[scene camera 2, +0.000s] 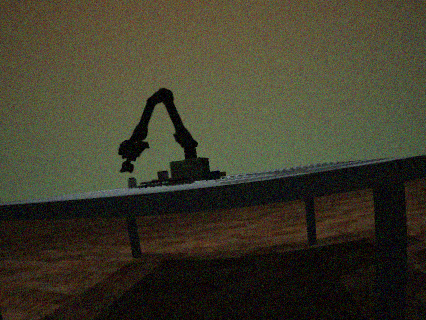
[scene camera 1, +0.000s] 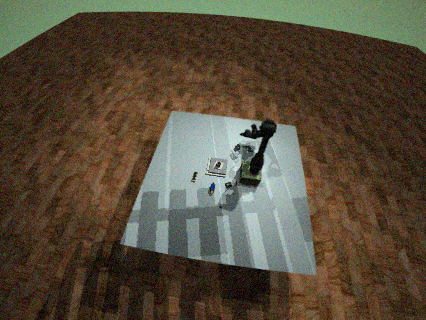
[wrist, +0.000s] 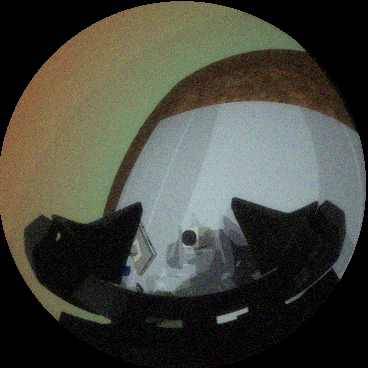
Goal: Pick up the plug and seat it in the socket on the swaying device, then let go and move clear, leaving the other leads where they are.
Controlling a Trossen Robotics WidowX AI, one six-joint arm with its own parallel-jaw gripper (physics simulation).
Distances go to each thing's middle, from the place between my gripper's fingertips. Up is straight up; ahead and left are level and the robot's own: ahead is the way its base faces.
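Labels:
Device with socket (wrist: 141, 252): my gripper now 22 cm short of it, 25 cm to the right of it, 9 cm above it.

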